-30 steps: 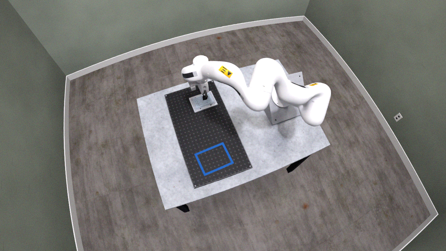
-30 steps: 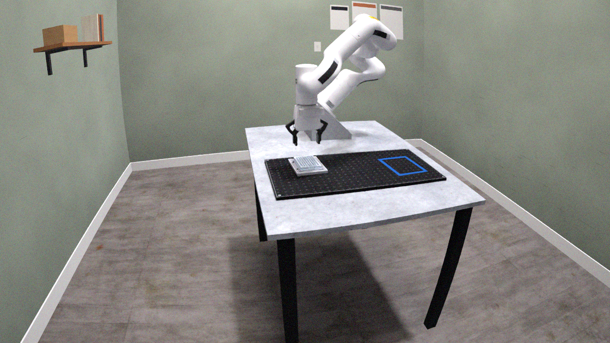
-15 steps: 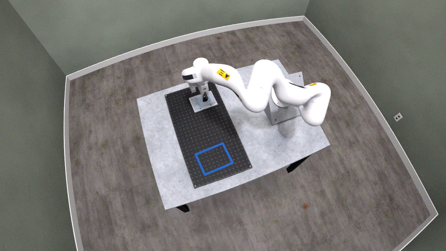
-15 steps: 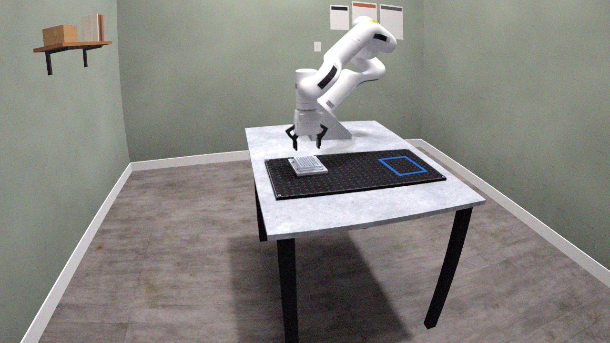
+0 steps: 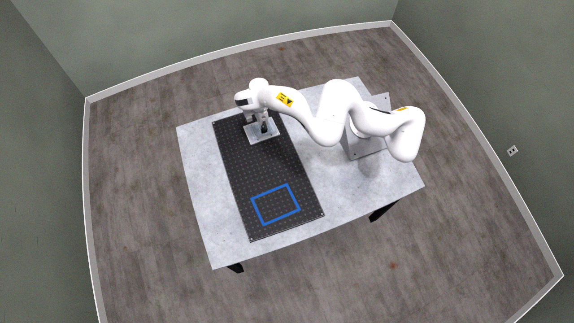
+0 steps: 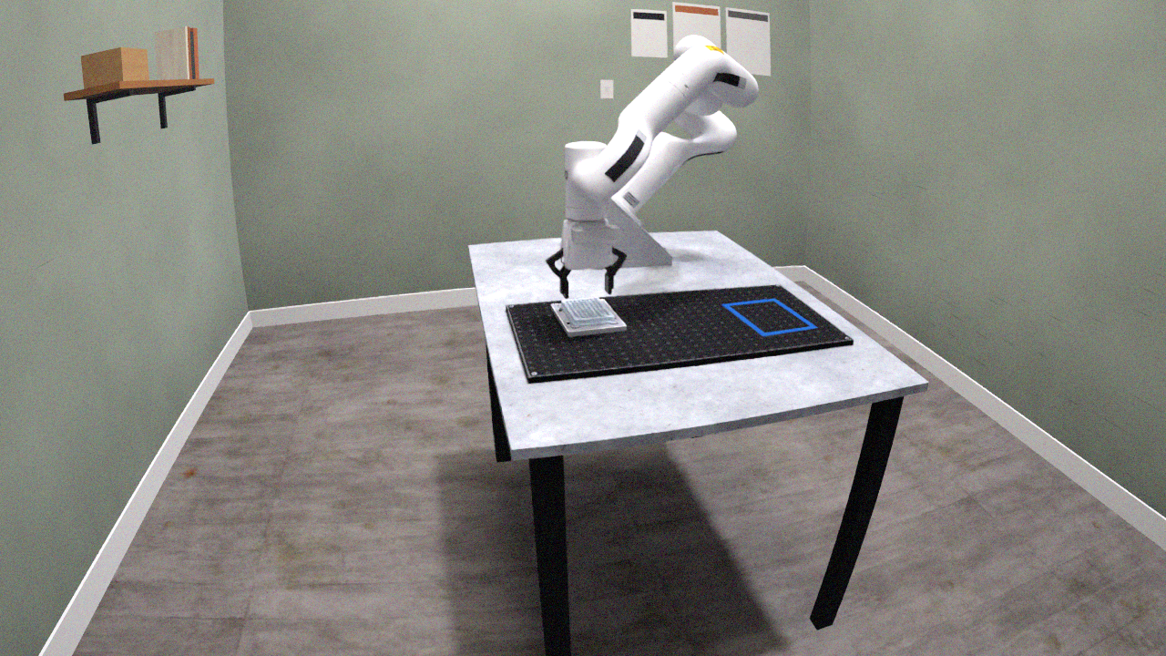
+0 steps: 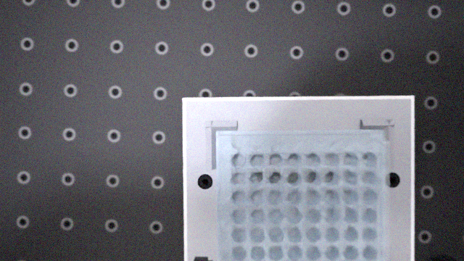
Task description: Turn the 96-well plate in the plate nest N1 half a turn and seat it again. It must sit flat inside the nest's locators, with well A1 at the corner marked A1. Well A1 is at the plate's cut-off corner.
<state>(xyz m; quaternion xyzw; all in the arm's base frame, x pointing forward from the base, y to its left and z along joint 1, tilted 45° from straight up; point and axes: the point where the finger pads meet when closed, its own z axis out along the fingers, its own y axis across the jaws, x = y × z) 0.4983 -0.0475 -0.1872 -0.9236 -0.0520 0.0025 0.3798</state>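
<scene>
Now: the 96-well plate 5 cm below my hand. Also, from my hand: slotted fixture plate: 6 cm below.
</scene>
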